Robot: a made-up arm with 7 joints. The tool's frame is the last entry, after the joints.
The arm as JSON. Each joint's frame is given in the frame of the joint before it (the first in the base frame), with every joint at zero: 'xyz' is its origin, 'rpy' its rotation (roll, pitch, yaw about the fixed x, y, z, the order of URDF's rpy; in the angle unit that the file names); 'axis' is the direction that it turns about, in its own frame. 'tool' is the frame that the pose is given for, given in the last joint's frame.
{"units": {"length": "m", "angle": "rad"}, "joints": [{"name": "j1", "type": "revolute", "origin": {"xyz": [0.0, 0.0, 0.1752], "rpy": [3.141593, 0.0, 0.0]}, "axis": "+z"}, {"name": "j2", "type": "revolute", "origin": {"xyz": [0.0, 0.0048, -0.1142], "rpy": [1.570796, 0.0, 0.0]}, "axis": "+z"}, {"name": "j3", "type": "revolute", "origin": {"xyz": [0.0, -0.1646, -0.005], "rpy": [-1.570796, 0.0, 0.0]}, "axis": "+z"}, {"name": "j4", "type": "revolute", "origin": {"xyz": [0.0, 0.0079, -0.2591], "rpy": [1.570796, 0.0, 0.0]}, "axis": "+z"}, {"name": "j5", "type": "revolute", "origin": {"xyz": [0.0, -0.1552, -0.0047], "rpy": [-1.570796, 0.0, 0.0]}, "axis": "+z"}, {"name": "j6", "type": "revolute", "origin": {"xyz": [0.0, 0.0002, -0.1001], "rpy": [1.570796, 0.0, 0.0]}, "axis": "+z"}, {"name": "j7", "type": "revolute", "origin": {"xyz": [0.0, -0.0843, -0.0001], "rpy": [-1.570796, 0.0, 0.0]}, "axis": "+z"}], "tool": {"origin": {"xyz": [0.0, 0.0, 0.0], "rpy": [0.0, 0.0, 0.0]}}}
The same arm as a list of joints. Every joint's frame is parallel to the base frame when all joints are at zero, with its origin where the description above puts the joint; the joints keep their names.
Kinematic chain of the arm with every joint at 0, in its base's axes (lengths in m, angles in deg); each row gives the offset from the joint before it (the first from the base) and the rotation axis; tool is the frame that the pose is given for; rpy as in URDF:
j1: xyz 0 0 0.1752 axis -z
j2: xyz 0 -0.0048 0.1142 axis +y
j3: xyz 0 -0.005 0.1646 axis -z
j4: xyz 0 -0.0079 0.2591 axis +y
j5: xyz 0 -0.0047 0.1552 axis -z
j6: xyz 0 -0.0002 0.1001 axis +y
j7: xyz 0 -0.0001 0.0843 axis -z
tool: xyz 0 0 0 rpy -180 0 0

